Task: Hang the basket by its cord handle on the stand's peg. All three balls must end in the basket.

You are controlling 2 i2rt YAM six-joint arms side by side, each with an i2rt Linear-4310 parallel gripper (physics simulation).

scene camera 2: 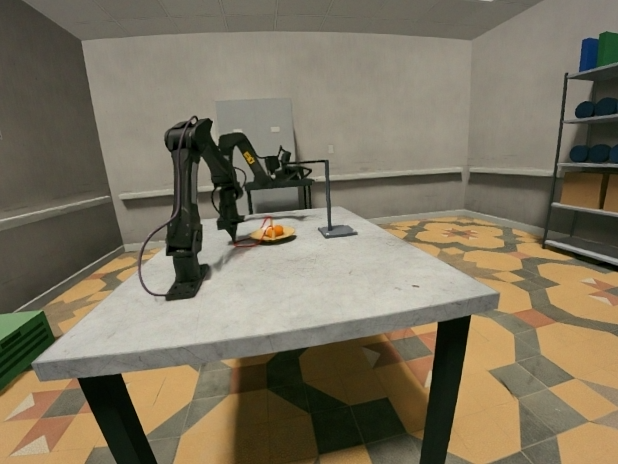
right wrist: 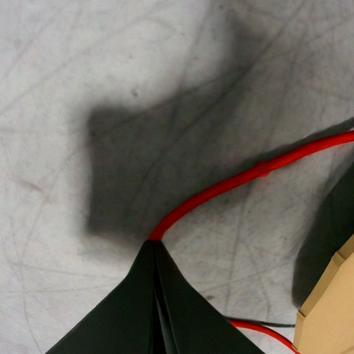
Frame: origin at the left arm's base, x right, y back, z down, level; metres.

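Seen in the pictures: left gripper, fingertip midpoint: point(scene camera 2: 305, 170); right gripper, fingertip midpoint: point(scene camera 2: 234, 243); right arm's base, link origin: point(scene camera 2: 189, 281).
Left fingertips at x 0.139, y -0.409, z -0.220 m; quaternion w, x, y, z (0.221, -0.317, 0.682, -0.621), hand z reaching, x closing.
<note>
A point is followed by its place in that frame.
The shallow tan basket point(scene camera 2: 289, 234) @(x 0.418, y -0.294, z 0.002 m) point(right wrist: 330, 315) sits on the table, left of the stand. Orange balls point(scene camera 2: 278, 230) @(x 0.367, y -0.255, z -0.005 m) lie in it; I cannot tell how many. Its red cord handle point(scene camera 2: 245, 245) @(x 0.419, y -0.128, z 0.030 m) point(right wrist: 215, 192) trails onto the table at the left. My right gripper point(scene camera 2: 234, 241) @(x 0.366, y -0.082, z 0.028 m) point(right wrist: 151, 251) is shut on the cord's outer bend, low over the table, left of the basket. The grey stand point(scene camera 2: 328, 197) @(x 0.360, y -0.462, z -0.116 m) is upright, its peg point(scene camera 2: 307, 162) @(x 0.359, y -0.388, z -0.255 m) pointing left at the top and bare of the cord. My left gripper point(scene camera 2: 309, 172) @(x 0.139, y -0.409, z -0.220 m) is open, farther back behind the peg in the picture.
The pale table point(scene camera 2: 320, 300) @(x 0.868, y -0.324, z 0.032 m) carries the arms and the stand. A dark side table point(scene camera 2: 280, 185) and a grey panel point(scene camera 2: 255, 117) stand behind it. A shelf unit point(scene camera 2: 559, 130) is at the far right, and a green box point(scene camera 2: 25, 340) is at the lower left.
</note>
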